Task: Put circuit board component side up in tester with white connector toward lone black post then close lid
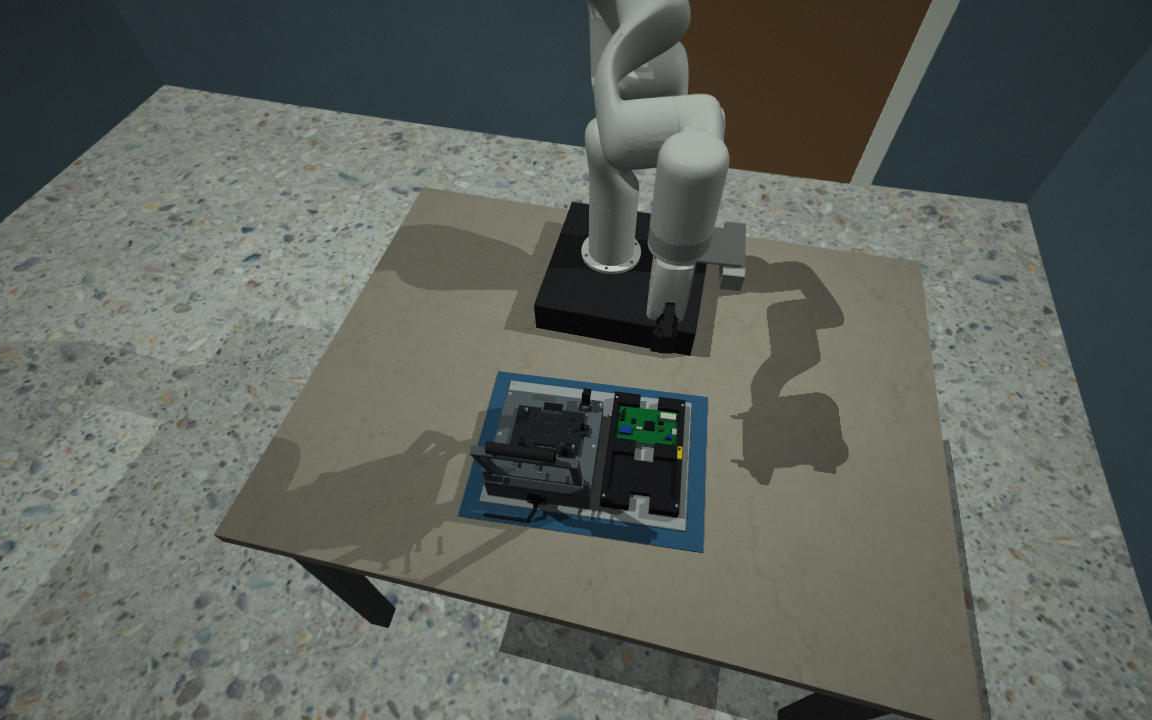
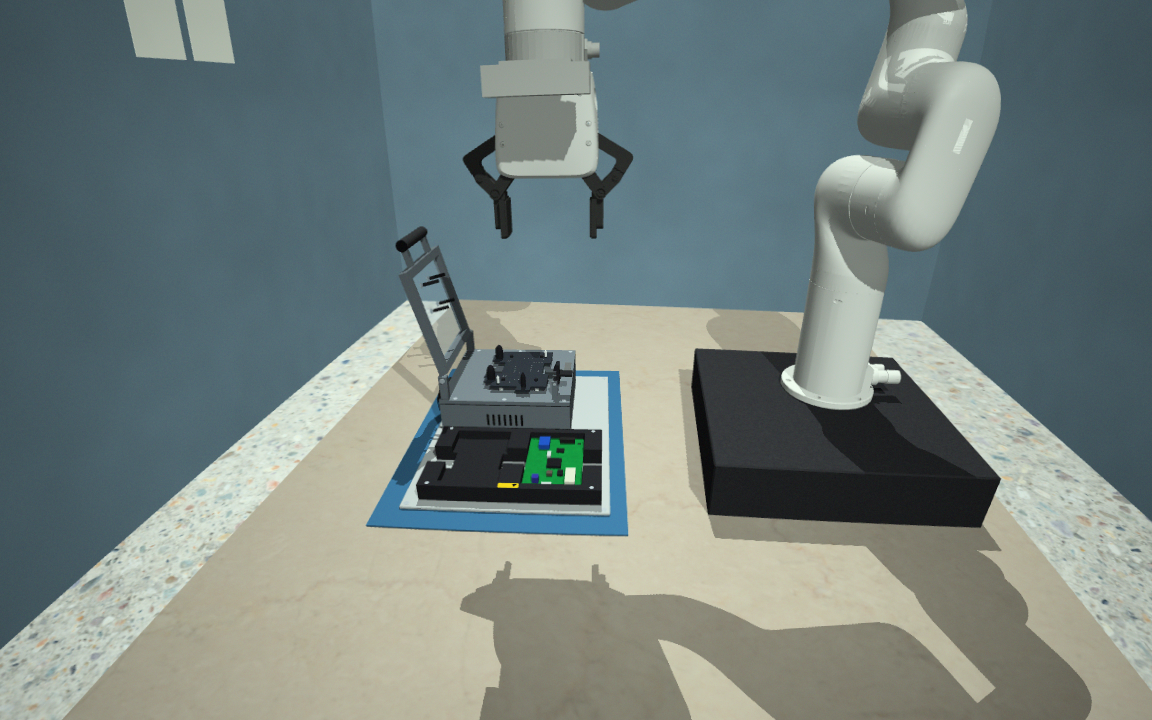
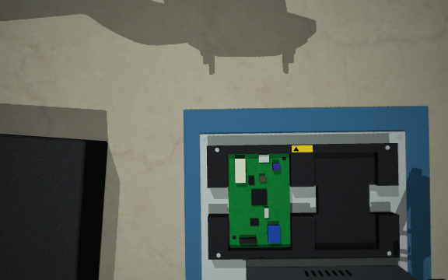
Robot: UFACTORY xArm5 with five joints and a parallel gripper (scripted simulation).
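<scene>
My gripper is now 300 mm above the green circuit board. The rest, counted from my hand: framed lid 200 mm ahead, 160 mm to the right, 130 mm below; then grey tester 200 mm below, 120 mm to the right, 100 mm ahead; then black nest 240 mm below, 160 mm to the right, 80 mm ahead.
</scene>
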